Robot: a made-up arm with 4 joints.
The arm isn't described. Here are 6 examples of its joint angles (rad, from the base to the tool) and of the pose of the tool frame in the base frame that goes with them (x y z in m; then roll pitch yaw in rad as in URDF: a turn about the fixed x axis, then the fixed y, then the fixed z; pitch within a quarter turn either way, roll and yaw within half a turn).
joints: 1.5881 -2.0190 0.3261 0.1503
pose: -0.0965 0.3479 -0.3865 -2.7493 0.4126 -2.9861
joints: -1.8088 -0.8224 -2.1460 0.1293
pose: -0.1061 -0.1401 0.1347 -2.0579 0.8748 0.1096
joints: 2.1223 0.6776 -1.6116 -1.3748
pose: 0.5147 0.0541 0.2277 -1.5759 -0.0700 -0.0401
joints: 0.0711 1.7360 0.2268 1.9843
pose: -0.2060 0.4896 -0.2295 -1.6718 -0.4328 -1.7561
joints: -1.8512 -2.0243 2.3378 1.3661
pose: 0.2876 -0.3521 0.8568 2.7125 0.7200 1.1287
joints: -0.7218 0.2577 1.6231 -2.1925
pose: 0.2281 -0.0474 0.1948 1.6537 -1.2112 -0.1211
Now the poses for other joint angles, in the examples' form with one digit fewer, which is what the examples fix.
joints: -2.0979 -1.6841 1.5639 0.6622
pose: 0.519 -0.028 0.769 1.557 1.076 -0.009
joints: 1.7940 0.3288 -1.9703 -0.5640
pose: 0.423 -0.054 0.098 -1.638 -0.908 -0.345
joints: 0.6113 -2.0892 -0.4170 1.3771
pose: -0.441 0.478 0.233 2.607 0.281 -1.937
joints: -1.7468 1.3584 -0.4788 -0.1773
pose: -0.209 0.332 0.616 2.664 -0.045 2.984
